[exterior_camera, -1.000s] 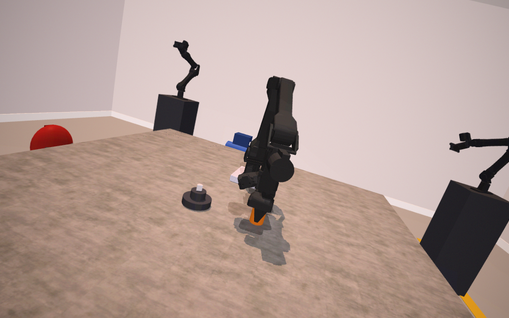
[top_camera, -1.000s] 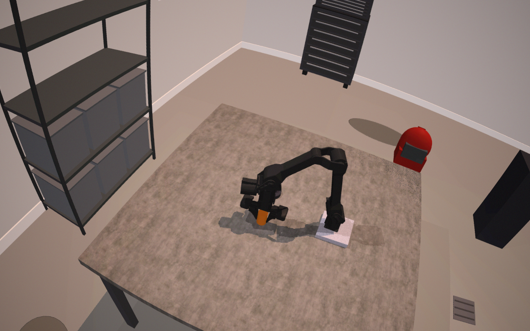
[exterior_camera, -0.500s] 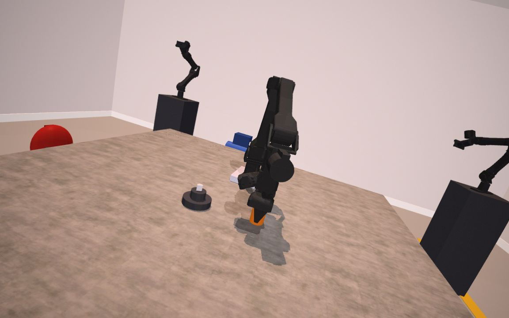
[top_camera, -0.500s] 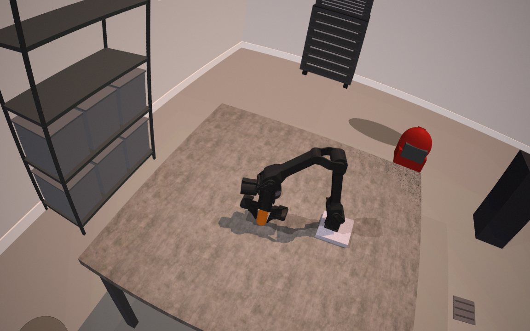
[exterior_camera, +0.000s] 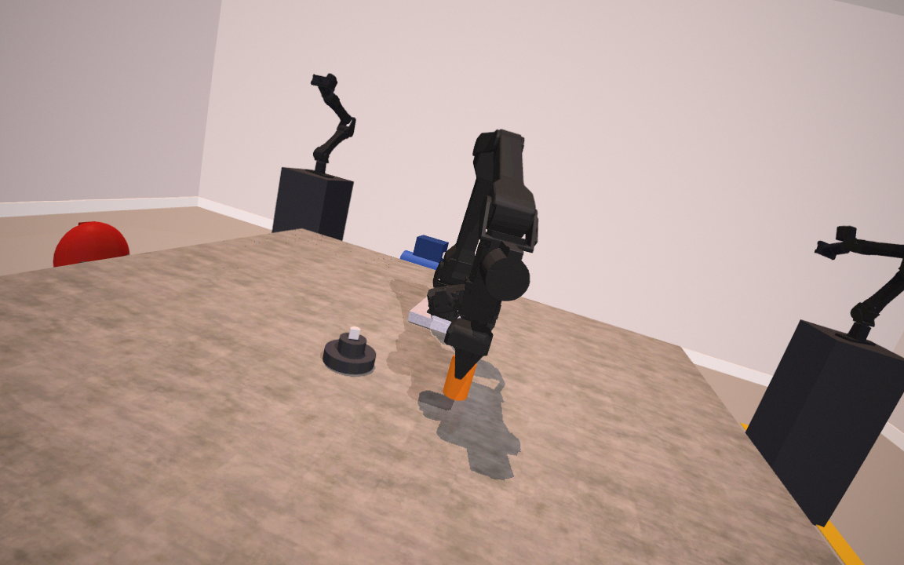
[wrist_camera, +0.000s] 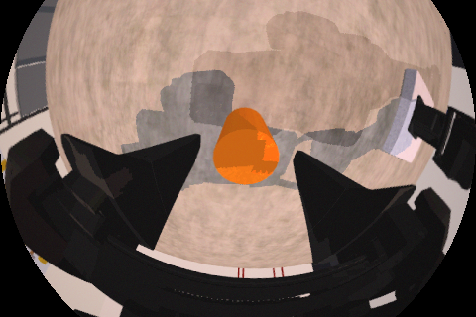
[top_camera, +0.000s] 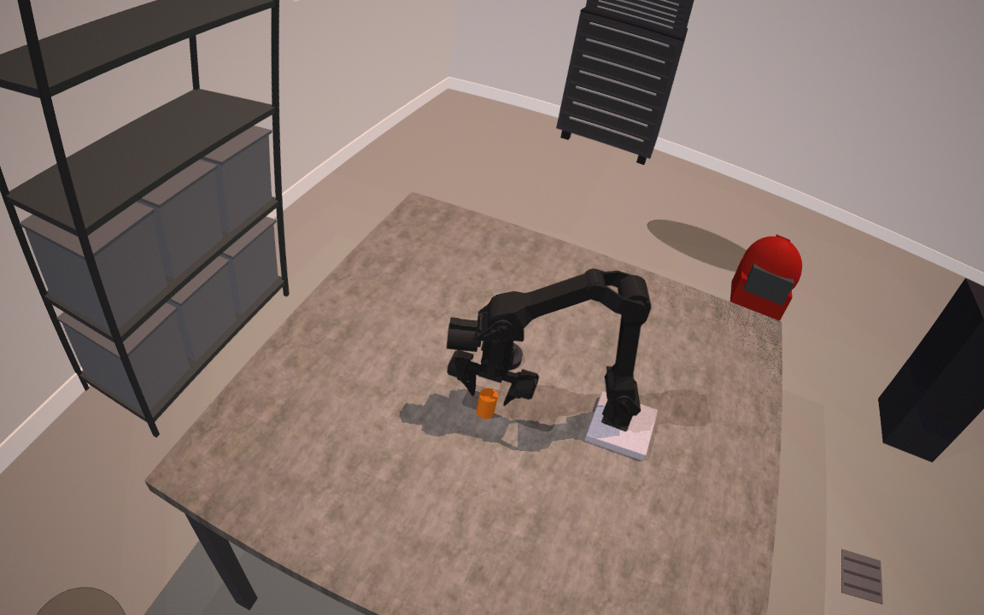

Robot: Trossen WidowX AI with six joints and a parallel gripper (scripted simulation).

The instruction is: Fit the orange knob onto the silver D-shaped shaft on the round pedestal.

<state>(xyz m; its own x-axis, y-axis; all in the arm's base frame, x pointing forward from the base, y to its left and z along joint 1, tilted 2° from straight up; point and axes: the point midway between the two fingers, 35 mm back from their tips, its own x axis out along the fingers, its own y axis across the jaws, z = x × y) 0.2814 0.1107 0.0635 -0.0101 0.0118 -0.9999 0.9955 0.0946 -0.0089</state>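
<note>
The orange knob is right at my gripper tip. Round my gripper tip: round pedestal 3 cm ahead, 18 cm to the right, 1 cm below.
</note>
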